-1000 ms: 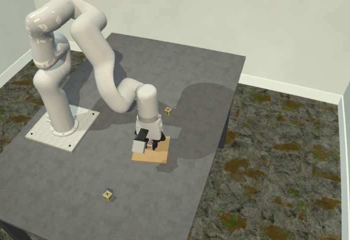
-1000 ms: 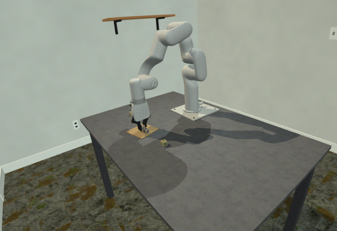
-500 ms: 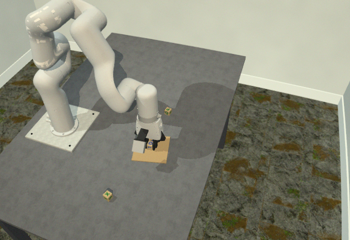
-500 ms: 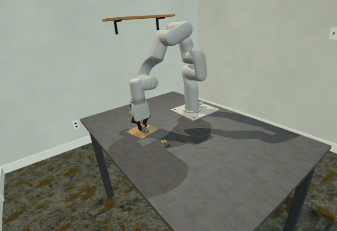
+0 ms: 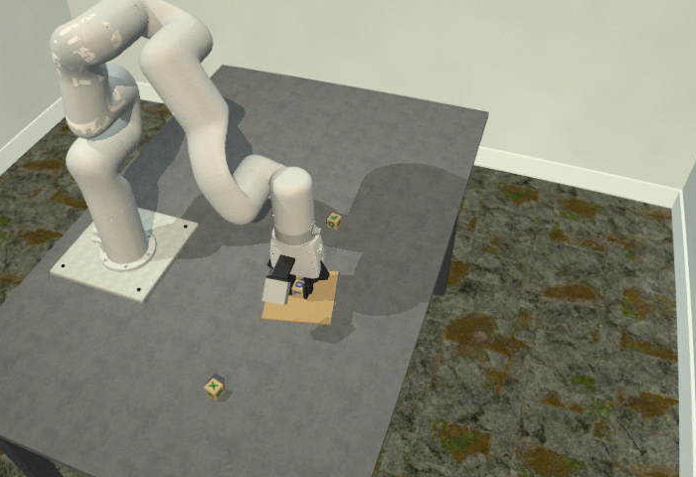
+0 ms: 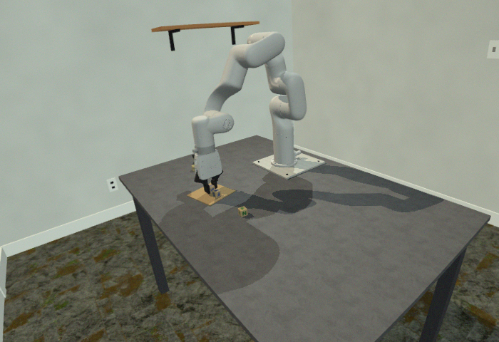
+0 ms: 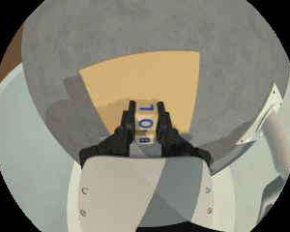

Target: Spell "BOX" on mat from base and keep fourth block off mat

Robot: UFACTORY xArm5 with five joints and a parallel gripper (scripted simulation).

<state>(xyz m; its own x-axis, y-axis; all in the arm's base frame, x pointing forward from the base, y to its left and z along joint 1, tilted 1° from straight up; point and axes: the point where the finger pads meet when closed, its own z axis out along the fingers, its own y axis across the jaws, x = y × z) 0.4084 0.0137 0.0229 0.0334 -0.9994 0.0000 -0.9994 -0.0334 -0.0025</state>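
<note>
Now: hand 1 cm above the O block. The rest, counted from my hand: X block (27 cm to the right, 6 cm behind, 2 cm below); then B block (4 cm to the left, 1 cm below); then tan mat (3 cm below).
</note>
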